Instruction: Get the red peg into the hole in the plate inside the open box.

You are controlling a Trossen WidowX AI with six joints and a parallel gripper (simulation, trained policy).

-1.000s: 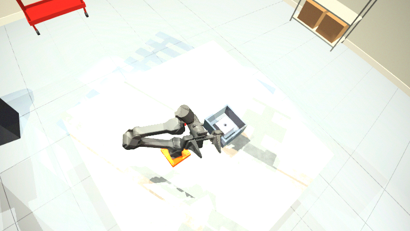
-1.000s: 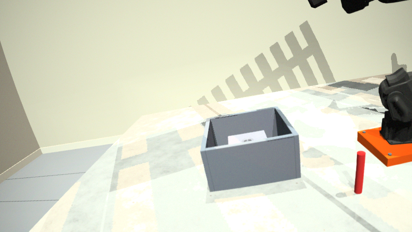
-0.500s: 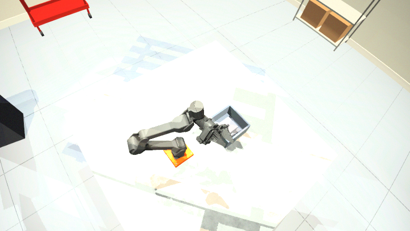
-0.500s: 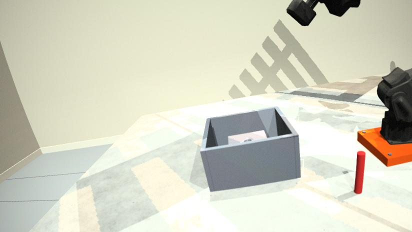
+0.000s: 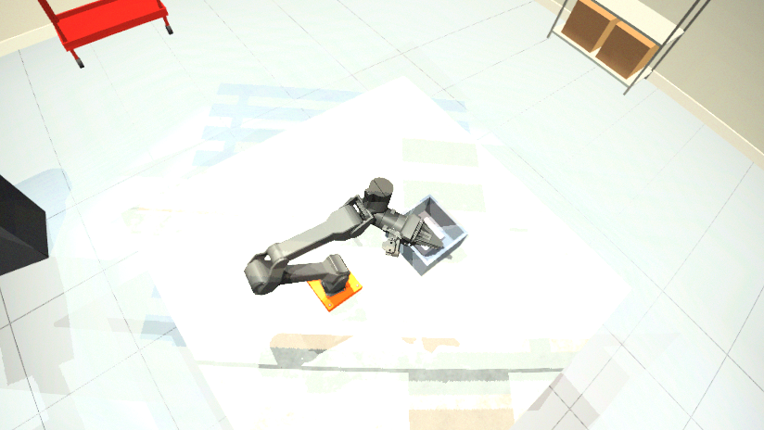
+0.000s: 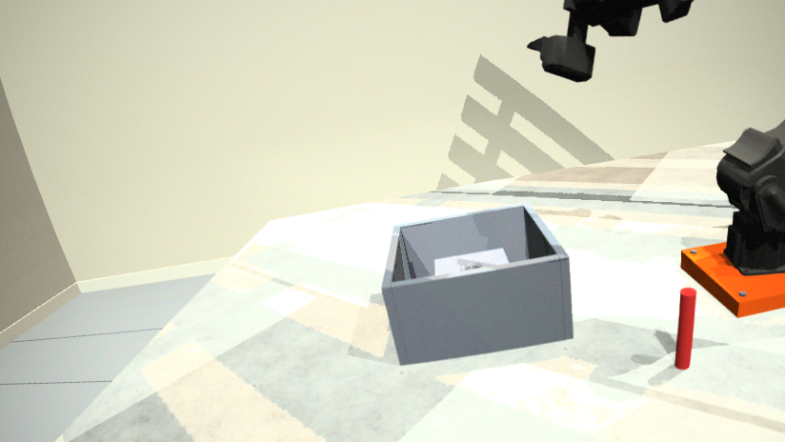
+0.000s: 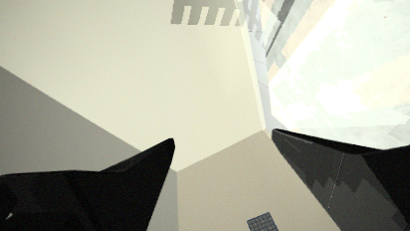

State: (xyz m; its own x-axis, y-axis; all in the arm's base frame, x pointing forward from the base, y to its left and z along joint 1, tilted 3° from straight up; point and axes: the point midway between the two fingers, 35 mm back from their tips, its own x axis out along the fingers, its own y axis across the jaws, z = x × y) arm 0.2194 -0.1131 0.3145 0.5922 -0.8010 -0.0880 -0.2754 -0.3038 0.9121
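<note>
The red peg lies 300 mm below my gripper tip, 280 mm to the left of it and 100 mm behind it. Also, from my gripper tip: grey box (320 mm below, 150 mm to the left, 120 mm ahead).
</note>
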